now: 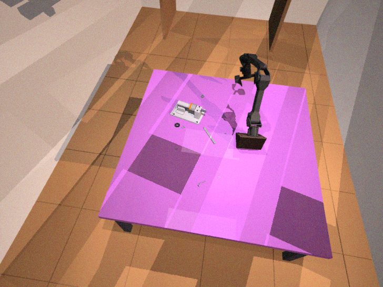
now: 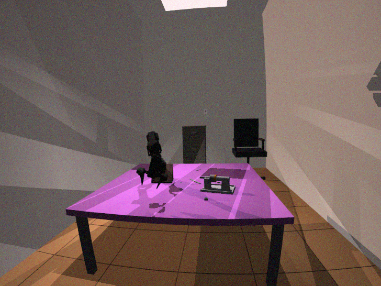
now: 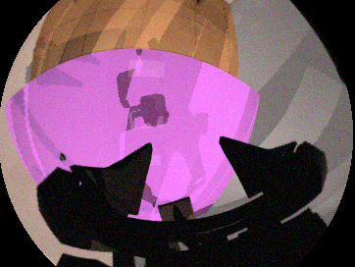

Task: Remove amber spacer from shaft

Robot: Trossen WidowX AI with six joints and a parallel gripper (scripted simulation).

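My gripper tip is now 37 cm short of the thin dark shaft, 29 cm to the right of it and 3 cm above it. The rest, counted from my gripper tip: grey support block 43 cm ahead, 28 cm to the left, 6 cm below; then metal strip 46 cm to the left, 23 cm ahead, 10 cm below; then amber spacer 40 cm ahead, 28 cm to the left, 3 cm below.
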